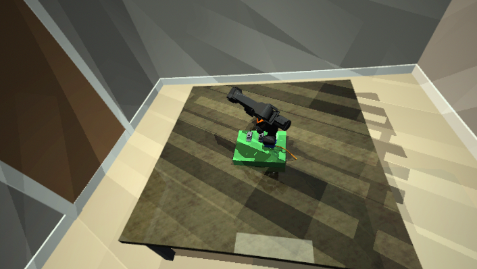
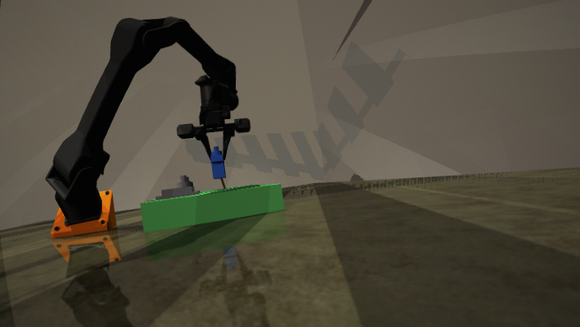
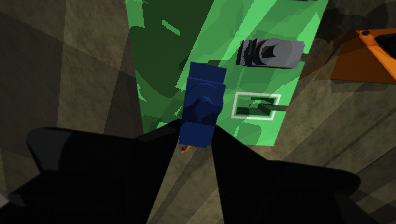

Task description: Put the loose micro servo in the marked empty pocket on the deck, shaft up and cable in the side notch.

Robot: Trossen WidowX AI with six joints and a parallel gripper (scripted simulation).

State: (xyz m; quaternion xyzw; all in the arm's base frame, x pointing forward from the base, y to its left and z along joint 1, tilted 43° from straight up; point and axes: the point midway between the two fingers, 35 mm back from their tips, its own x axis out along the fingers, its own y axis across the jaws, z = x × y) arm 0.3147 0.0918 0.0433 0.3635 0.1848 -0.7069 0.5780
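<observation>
Now: the green deck 10 cm below my gripper tip and 8 cm to the right of it.
</observation>
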